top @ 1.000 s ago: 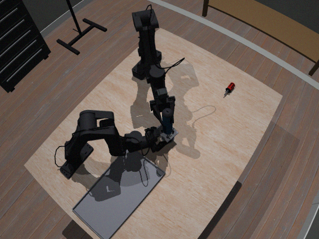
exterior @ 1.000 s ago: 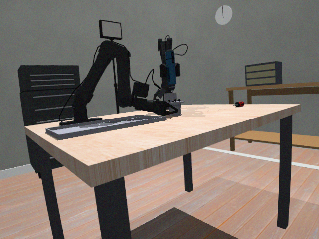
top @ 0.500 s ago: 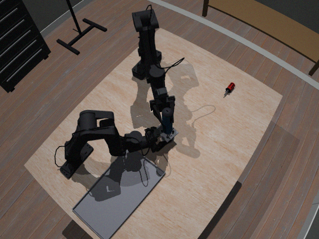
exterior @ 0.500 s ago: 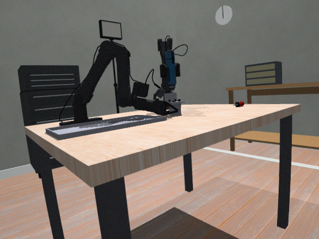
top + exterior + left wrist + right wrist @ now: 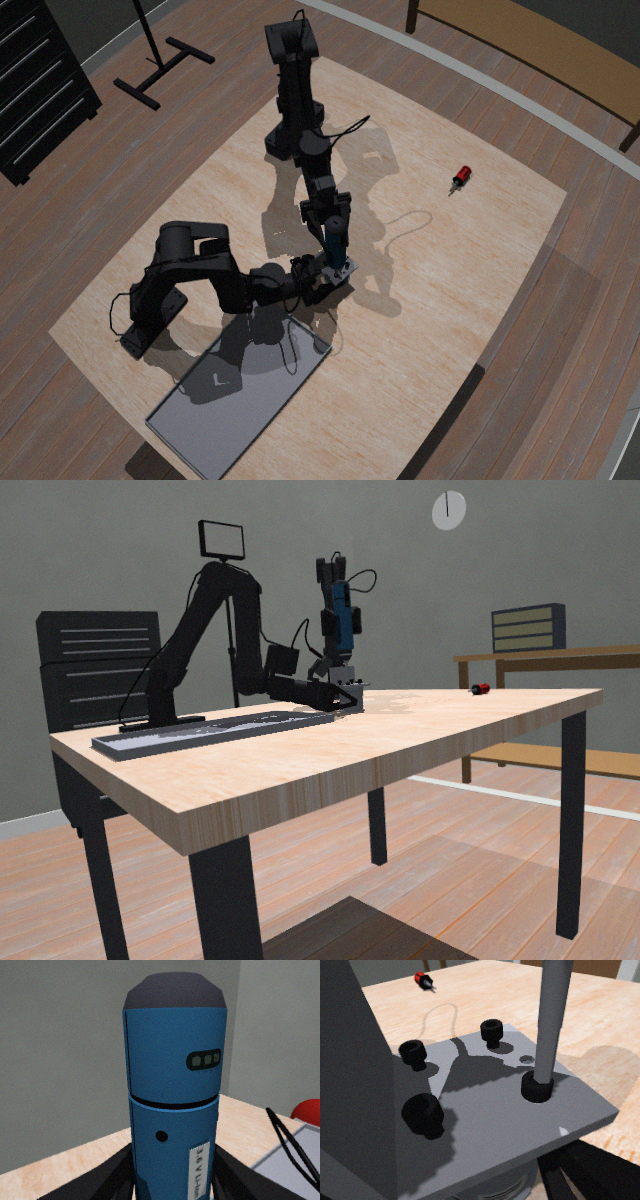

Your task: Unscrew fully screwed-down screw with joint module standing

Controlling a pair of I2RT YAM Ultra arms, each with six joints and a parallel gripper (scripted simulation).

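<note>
The grey bracket lies 50 mm above my right hand. The rest, counted from my right hand: shallow grey tray: 350 mm to the right, 50 mm behind, 20 mm below; then small red-handled screwdriver: 410 mm to the left, 150 mm ahead, 10 mm below.
</note>
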